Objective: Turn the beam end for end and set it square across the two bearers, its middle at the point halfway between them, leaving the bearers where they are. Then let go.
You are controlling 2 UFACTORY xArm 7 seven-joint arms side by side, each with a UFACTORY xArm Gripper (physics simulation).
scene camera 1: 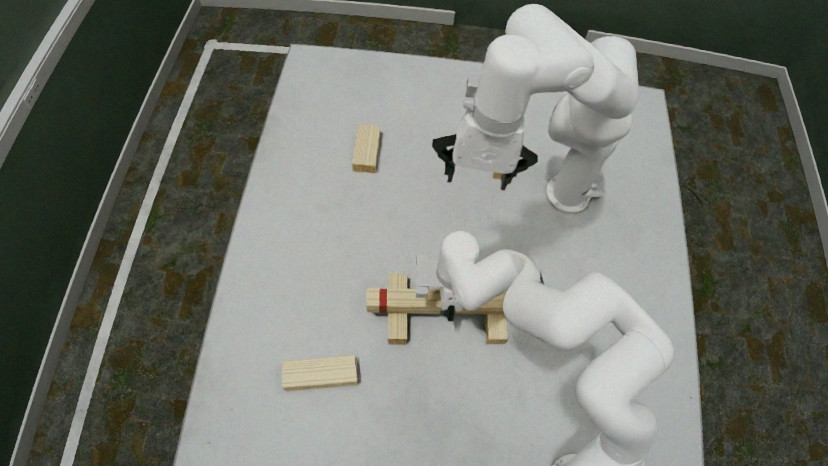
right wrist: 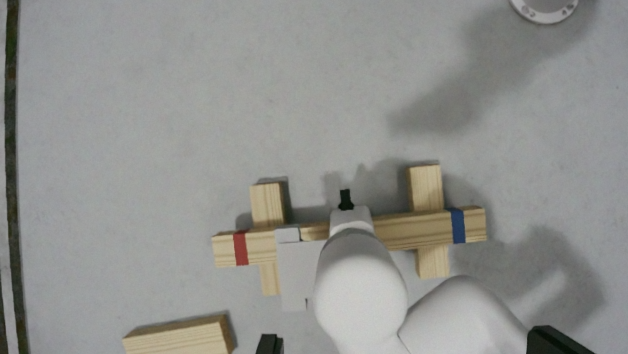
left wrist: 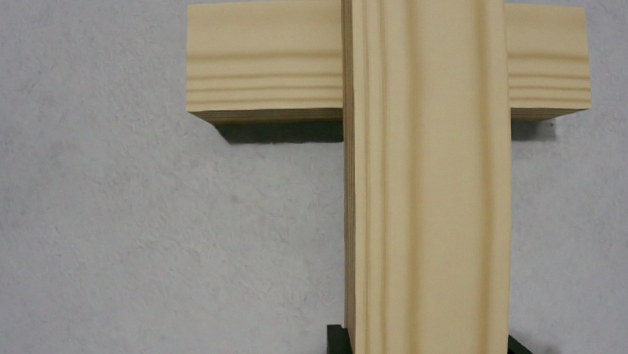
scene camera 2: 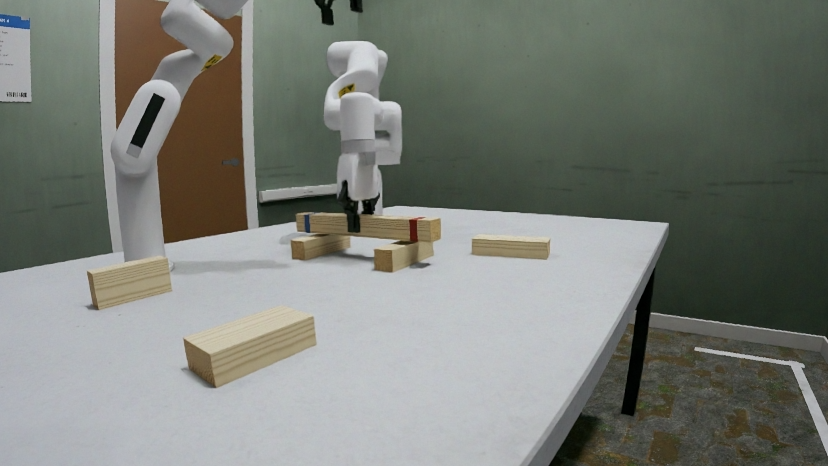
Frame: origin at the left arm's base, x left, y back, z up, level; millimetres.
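Seen in the pictures: left gripper, between the fingertips: (scene camera 2: 361, 230); right gripper, between the fingertips: (scene camera 1: 476, 179) (scene camera 2: 341, 18); right arm's base, origin of its link: (scene camera 1: 567, 194).
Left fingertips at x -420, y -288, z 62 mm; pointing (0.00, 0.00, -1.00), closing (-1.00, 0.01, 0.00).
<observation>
A point is followed by its place in that frame.
The beam (scene camera 1: 403, 298) {x -419, y -391, z 96 mm} (scene camera 2: 385, 226) {x -443, y -370, z 79 mm} (left wrist: 430, 175) {x -420, y -355, z 96 mm} (right wrist: 410, 231) {x -422, y -204, z 95 mm} is level and lies across both bearers, looking square to them, its red band over the left side and its blue band over the right side in the right wrist view. The red-end bearer (scene camera 1: 397, 329) {x -361, y -404, z 44 mm} (scene camera 2: 396, 257) {x -491, y -426, z 27 mm} (left wrist: 265, 60) {x -370, y -402, z 44 mm} (right wrist: 266, 202) {x -479, y -403, z 44 mm} and the blue-end bearer (scene camera 1: 496, 329) {x -361, y -169, z 44 mm} (scene camera 2: 318, 247) {x -458, y -187, z 21 mm} (right wrist: 426, 187) {x -474, y -166, z 44 mm} stick out on both sides of it. My left gripper (scene camera 2: 362, 217) {x -420, y -288, z 62 mm} (left wrist: 430, 345) {x -420, y -288, z 62 mm} is shut on the beam near its middle. My right gripper (scene camera 1: 475, 182) {x -458, y -278, z 538 mm} (scene camera 2: 343, 12) {x -458, y -278, z 538 mm} is open and empty, high above the table.
One loose block (scene camera 1: 319, 373) {x -253, y -583, z 38 mm} (scene camera 2: 509, 247) {x -290, y -590, z 22 mm} (right wrist: 177, 340) {x -273, y -577, z 38 mm} lies beyond the red end. Another block (scene camera 1: 366, 149) {x -882, y -492, z 38 mm} (scene camera 2: 249, 347) {x -926, y -522, z 29 mm} lies farther off, and a third (scene camera 1: 497, 175) {x -816, y -128, z 18 mm} (scene camera 2: 130, 282) {x -893, y -135, z 34 mm} stands on edge below my right gripper. The left arm hides part of the beam.
</observation>
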